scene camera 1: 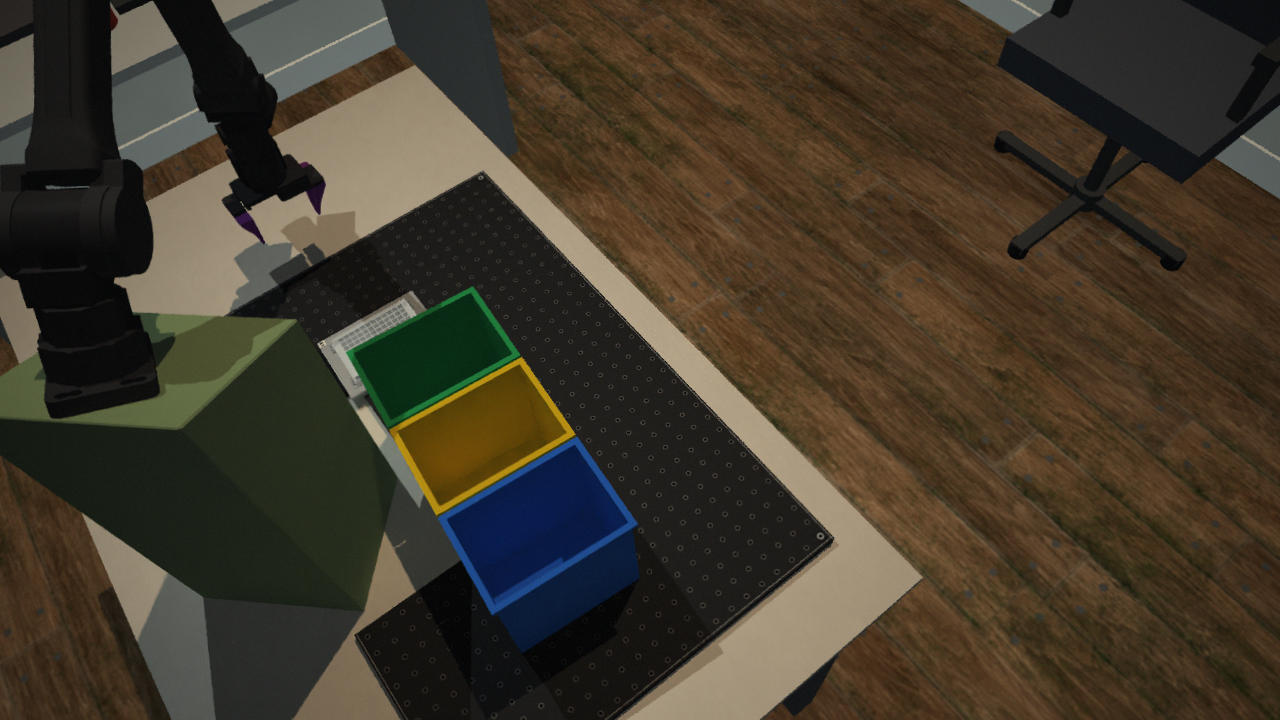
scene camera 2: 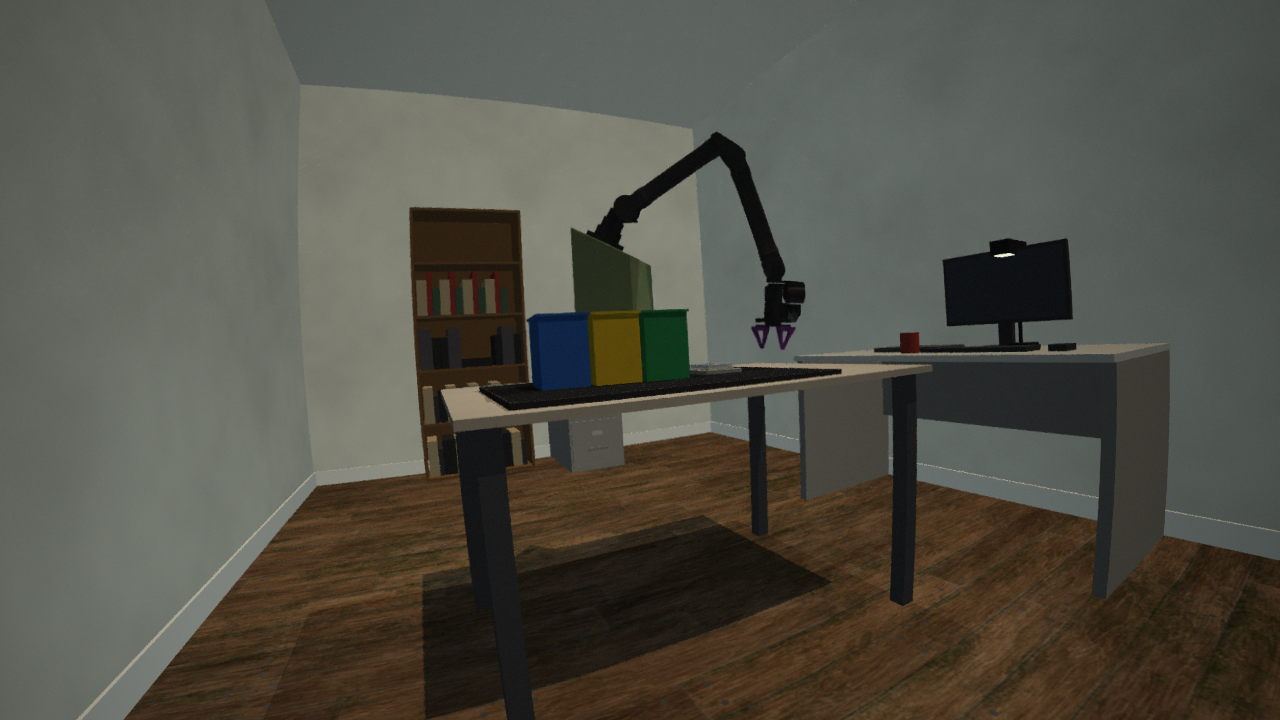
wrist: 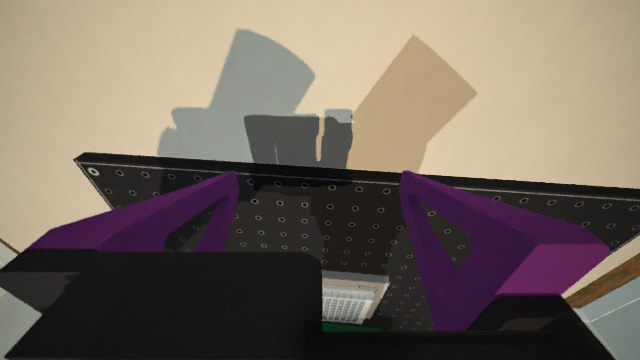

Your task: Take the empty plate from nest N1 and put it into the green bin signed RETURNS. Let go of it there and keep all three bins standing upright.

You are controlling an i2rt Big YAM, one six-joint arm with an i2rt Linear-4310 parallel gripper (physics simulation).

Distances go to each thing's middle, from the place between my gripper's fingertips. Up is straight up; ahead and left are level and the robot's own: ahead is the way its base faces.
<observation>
I see the gridded plate (scene camera 1: 401,311) 60 mm ahead of my hand, 250 mm to the right of it and 40 mm below it. The rest, counted from my hand: yellow bin (scene camera 1: 466,443) 130 mm ahead, 560 mm to the right, 30 mm above; then green bin (scene camera 1: 424,360) 120 mm ahead, 430 mm to the right, 30 mm above; then pale nest (scene camera 1: 334,360) 60 mm ahead, 250 mm to the right, 50 mm below.
</observation>
